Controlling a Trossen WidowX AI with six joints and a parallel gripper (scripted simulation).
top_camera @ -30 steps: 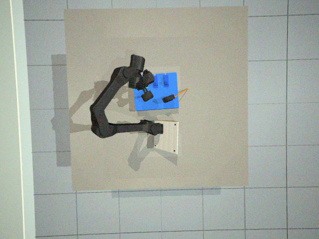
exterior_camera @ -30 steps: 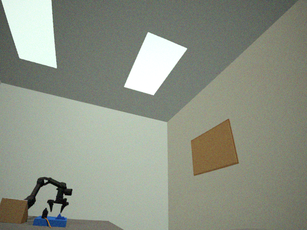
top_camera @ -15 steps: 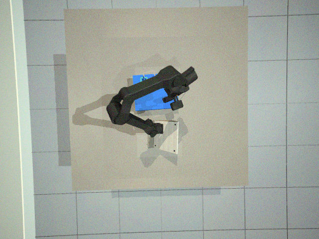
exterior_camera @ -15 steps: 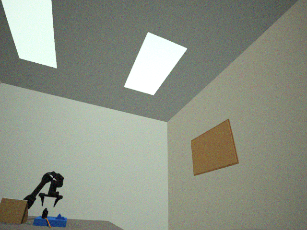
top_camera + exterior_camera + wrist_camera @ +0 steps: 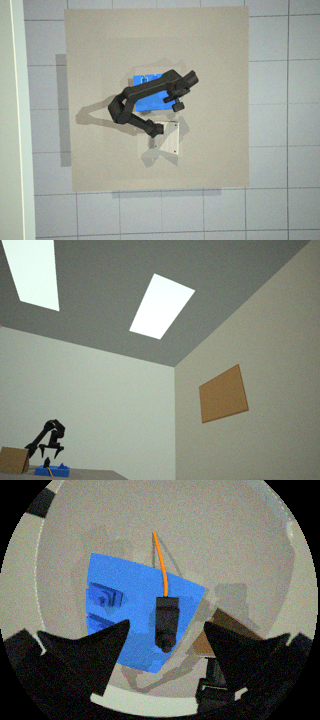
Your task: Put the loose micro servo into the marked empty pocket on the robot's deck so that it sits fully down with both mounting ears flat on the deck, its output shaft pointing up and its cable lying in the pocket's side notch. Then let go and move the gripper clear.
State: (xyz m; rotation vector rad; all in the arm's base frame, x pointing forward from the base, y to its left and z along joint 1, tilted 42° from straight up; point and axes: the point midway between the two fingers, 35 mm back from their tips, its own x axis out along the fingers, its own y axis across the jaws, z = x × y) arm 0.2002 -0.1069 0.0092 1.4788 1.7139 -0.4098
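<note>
My gripper tip is now 9 cm to the right of the blue robot deck, 9 cm above it and 1 cm short of it.
</note>
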